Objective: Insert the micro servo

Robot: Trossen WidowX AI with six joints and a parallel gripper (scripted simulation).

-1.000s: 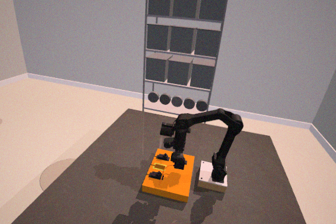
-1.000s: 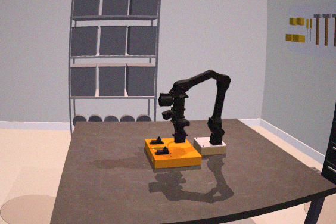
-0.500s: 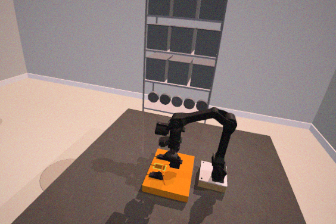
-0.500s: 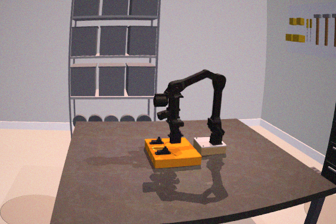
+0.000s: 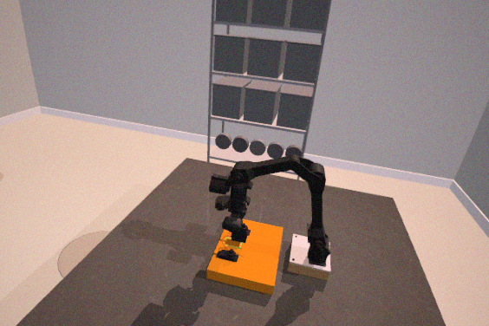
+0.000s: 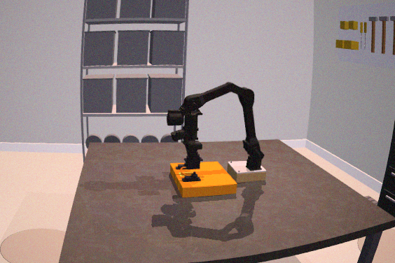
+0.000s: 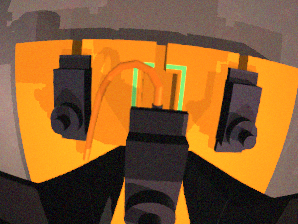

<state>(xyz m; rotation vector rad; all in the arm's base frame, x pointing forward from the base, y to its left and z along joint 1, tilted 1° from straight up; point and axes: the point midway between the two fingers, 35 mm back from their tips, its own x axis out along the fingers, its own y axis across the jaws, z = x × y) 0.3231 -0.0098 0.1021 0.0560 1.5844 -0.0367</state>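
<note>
My gripper tip is now 10 cm past the orange deck and 10 cm above it.
</note>
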